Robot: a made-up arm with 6 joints. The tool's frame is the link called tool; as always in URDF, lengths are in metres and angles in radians. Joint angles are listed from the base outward. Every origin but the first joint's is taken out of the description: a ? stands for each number. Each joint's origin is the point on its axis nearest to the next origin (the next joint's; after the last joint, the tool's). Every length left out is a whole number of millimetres.
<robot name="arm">
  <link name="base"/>
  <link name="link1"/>
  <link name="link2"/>
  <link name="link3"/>
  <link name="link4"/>
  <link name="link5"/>
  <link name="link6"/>
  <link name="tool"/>
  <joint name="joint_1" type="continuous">
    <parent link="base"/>
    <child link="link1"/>
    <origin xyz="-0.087 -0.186 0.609" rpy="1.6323 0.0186 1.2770"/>
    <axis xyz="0 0 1"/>
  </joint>
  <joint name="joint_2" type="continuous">
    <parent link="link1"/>
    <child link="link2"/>
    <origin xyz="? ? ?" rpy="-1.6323 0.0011 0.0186"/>
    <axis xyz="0 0 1"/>
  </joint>
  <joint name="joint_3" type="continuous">
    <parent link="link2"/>
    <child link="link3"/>
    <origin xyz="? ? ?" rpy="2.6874 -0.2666 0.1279"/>
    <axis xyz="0 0 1"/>
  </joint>
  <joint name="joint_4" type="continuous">
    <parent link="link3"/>
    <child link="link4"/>
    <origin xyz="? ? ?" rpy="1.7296 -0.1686 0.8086"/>
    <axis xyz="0 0 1"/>
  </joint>
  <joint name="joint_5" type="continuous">
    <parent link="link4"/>
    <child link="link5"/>
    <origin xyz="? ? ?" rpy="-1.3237 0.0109 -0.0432"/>
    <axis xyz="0 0 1"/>
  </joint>
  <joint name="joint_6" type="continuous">
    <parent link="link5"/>
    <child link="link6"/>
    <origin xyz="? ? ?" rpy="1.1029 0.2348 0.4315"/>
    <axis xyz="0 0 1"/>
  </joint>
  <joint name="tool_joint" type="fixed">
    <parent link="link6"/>
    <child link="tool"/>
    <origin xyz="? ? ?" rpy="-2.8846 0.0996 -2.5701"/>
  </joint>
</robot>
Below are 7 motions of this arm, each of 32 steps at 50 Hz.
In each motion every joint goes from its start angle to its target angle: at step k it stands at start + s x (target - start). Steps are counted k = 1, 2, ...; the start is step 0. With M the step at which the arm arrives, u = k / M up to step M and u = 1 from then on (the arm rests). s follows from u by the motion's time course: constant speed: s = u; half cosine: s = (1 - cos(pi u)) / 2; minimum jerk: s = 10 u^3 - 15 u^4 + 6 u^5.
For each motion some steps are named. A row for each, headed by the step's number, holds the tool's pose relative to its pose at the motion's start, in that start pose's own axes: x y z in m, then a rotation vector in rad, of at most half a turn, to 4 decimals.
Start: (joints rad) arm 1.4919 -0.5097 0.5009 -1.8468 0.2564 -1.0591
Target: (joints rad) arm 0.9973 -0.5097 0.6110 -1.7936 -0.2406 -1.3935
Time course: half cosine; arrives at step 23
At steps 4, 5, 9, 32:
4: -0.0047 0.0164 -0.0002 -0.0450 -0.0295 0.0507
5: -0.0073 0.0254 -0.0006 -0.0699 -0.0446 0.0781
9: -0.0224 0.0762 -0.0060 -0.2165 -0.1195 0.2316
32: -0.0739 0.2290 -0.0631 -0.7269 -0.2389 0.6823

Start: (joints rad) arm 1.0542 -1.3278 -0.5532 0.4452 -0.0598 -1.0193
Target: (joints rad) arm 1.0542 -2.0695 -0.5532 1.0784 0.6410 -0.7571
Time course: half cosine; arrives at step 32
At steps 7, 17, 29, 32:
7: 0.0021 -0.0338 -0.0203 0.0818 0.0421 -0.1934
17: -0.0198 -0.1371 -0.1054 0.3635 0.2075 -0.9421
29: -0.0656 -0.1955 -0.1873 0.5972 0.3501 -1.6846
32: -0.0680 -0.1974 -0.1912 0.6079 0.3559 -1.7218

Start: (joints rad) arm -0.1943 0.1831 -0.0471 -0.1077 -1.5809 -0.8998
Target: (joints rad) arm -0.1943 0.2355 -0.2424 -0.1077 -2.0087 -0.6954
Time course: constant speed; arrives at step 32
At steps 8, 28, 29, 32:
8: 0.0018 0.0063 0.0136 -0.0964 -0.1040 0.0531
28: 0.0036 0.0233 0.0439 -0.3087 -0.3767 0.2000
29: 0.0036 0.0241 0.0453 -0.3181 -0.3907 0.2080
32: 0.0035 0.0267 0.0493 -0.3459 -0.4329 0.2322

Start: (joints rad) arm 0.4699 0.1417 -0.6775 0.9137 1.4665 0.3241
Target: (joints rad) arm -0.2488 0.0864 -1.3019 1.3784 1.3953 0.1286
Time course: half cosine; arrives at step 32
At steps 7, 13, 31, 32:
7: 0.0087 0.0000 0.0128 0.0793 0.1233 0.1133
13: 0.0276 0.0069 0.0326 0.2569 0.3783 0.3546
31: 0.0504 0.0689 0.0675 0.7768 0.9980 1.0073
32: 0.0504 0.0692 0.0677 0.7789 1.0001 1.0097

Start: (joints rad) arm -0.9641 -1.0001 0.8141 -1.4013 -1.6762 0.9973
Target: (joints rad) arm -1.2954 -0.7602 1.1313 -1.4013 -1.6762 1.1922
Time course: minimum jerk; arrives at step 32
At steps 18, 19, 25, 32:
18: -0.0929 0.0720 -0.0203 0.0307 0.0415 -0.0367
19: -0.1022 0.0773 -0.0214 0.0333 0.0449 -0.0400
25: -0.1461 0.0987 -0.0250 0.0451 0.0594 -0.0555
32: -0.1590 0.1040 -0.0256 0.0485 0.0634 -0.0600

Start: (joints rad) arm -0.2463 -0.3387 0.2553 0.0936 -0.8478 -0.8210
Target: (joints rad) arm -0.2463 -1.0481 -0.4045 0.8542 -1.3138 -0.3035
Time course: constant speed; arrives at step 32
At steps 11, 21, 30, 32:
11: -0.0314 -0.0740 -0.0492 -0.0958 -0.2687 -0.3339
21: -0.0734 -0.1166 -0.1138 -0.2001 -0.4816 -0.6677
30: -0.1157 -0.1313 -0.1835 -0.3222 -0.6438 -0.9805
32: -0.1252 -0.1315 -0.2000 -0.3543 -0.6757 -1.0503

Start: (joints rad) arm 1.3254 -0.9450 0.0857 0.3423 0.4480 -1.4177
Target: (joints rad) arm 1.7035 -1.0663 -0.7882 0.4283 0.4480 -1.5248
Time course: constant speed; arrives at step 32
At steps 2, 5, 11, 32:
2: 0.0027 -0.0057 -0.0020 -0.0200 -0.0310 0.0206
5: 0.0062 -0.0146 -0.0051 -0.0512 -0.0763 0.0523
11: 0.0119 -0.0336 -0.0118 -0.1172 -0.1626 0.1182
32: 0.0155 -0.1114 -0.0384 -0.3822 -0.4125 0.3784

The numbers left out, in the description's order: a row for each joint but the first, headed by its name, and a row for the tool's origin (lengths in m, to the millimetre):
joint_2: 0.186 -0.324 0.000
joint_3: -0.354 0.009 0.000
joint_4: -0.067 0.052 0.000
joint_5: -0.039 -0.013 0.000
joint_6: 0.035 0.043 0.000
tool: 0.008 -0.098 0.000

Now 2 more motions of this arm.
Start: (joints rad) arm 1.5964 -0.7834 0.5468 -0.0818 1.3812 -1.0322
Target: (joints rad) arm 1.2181 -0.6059 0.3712 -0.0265 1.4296 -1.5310
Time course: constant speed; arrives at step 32
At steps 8, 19, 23, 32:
8: -0.0254 -0.0194 -0.0305 -0.0213 -0.0020 0.2463
19: -0.0598 -0.0498 -0.0686 -0.0544 0.0090 0.5889
23: -0.0723 -0.0619 -0.0814 -0.0673 0.0166 0.7145
32: -0.1006 -0.0920 -0.1083 -0.0980 0.0400 0.9985

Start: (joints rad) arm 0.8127 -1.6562 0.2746 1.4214 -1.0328 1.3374
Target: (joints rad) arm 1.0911 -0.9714 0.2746 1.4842 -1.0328 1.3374
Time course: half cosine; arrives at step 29
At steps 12, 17, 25, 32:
12: 0.0392 -0.0156 0.0179 0.1980 0.0286 -0.1905
17: 0.0649 -0.0404 0.0275 0.3507 0.0537 -0.3187
25: 0.0908 -0.0827 0.0320 0.5411 0.0902 -0.4586
32: 0.0941 -0.0898 0.0318 0.5693 0.0962 -0.4775

